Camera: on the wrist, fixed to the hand. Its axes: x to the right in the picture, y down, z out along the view.
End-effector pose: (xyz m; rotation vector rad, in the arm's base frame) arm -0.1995 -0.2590 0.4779 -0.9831 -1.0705 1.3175
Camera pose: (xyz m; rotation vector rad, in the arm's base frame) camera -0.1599 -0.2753 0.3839 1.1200 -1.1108 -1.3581
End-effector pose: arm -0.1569 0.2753 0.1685 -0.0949 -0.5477 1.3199
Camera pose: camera -0.2060 0.2911 0.0790 0.5845 -0.2440 -1.8074
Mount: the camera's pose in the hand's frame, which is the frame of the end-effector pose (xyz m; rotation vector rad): -0.0214 0.0810 -0.0604 0.1350 0.1602 3.0996
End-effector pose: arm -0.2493 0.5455 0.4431 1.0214 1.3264 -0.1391
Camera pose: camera -0.2500 0.6239 0.5103 1.9399 -1.2682 2.0515
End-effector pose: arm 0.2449 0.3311 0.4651 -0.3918 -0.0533 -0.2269
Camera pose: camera 0.2431 0.3852 0.3771 0.0531 0.6898 2.7778
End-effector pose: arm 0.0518 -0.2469 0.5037 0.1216 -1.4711 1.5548
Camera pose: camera 0.0401 -0.1945 0.4155 1.4205 0.0183 -1.1998
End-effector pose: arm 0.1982 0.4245 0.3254 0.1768 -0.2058 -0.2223
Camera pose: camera 0.2073 0.5164 0.2792 -0.1515 -0.1266 2.8762
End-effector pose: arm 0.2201 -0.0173 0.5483 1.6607 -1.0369 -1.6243
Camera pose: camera 0.2707 -0.0481 0.6329 -0.7708 -1.4807 0.7678
